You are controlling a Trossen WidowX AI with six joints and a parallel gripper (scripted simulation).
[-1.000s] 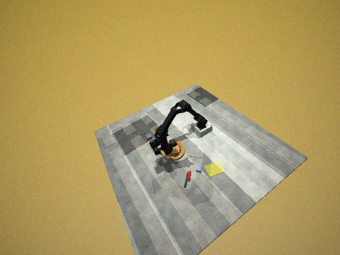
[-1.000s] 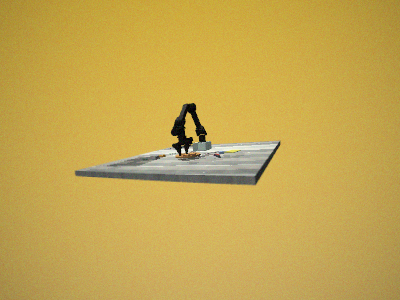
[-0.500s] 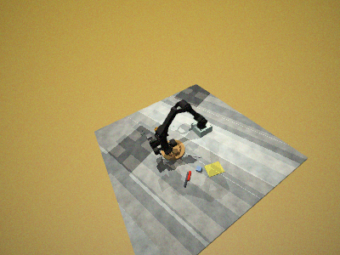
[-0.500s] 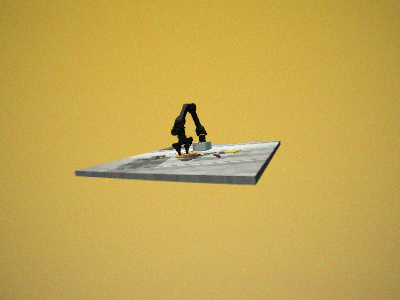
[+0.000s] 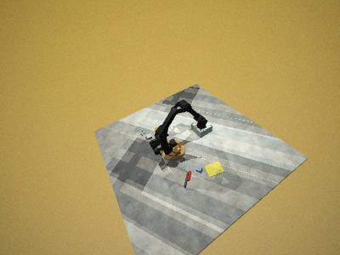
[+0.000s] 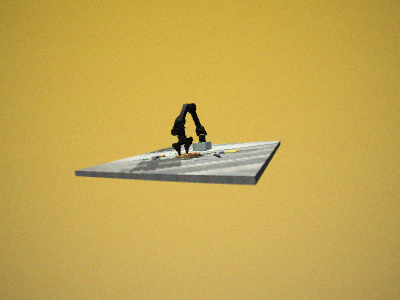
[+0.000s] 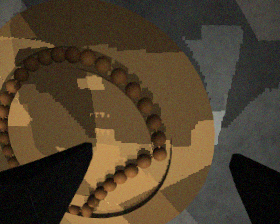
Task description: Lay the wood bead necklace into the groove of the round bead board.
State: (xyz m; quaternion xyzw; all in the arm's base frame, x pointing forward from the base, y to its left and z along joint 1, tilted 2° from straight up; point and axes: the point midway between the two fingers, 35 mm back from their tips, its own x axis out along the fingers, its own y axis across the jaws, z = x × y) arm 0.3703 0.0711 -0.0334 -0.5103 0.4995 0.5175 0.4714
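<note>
Right now my gripper tip is 6 cm past the round bead board, 1 cm to the left of it and 1 cm above it. Round my gripper tip: thin grey stick 19 cm behind, 12 cm to the left, 2 cm below; then red-handled tool 26 cm to the left, 6 cm behind, 2 cm below; then grey piece 24 cm to the right, 8 cm ahead, 1 cm below.
</note>
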